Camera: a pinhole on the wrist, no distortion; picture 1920 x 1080 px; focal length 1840.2 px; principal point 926.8 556.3 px. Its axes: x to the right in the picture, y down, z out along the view. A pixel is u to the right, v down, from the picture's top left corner.
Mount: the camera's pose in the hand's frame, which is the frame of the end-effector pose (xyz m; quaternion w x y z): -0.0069 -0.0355 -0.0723 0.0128 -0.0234 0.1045 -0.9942
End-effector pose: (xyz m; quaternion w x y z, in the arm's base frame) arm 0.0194 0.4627 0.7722 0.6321 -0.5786 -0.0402 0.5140
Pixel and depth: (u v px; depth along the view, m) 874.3 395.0 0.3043
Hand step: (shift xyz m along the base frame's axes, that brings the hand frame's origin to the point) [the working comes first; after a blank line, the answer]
In the camera's frame: -0.0087 -0.0267 0.3043

-0.0975 0.1844 0.1223
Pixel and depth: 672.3 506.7 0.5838
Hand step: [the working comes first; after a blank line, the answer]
In the camera's frame: -0.0807 -0.0157 0.5838

-0.1899 0.4421 0.2145
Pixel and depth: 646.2 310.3 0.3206
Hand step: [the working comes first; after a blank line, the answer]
In the camera's frame: -0.0489 -0.0429 0.3206

-0.0980 0.2221 0.0954
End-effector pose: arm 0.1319 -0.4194 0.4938 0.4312 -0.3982 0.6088 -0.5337
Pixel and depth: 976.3 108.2 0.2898
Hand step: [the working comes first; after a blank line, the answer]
In the camera's frame: 0.0078 -0.0706 0.2898

0.2159 -0.0705 0.0136
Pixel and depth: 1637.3 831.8 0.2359
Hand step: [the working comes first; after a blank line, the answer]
In the camera's frame: 0.0911 0.0353 0.2359

0.1767 0.0196 0.1204
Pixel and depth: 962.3 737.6 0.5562
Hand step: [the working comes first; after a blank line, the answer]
In the camera's frame: 0.0107 0.0548 0.5562

0.4389 -0.1745 0.1753
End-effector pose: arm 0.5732 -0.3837 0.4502 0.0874 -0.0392 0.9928 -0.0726
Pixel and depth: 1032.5 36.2 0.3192
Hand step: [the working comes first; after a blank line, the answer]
In the camera's frame: 0.0183 -0.0902 0.3192

0.0585 -0.0483 -0.2485
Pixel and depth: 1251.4 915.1 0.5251
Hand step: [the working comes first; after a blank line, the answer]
In the camera's frame: 0.0926 0.1024 0.5251

0.1621 -0.2955 -0.3632
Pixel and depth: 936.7 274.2 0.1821
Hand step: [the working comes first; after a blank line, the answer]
In the camera's frame: 0.0010 -0.0279 0.1821

0.0225 -0.0607 -0.1018
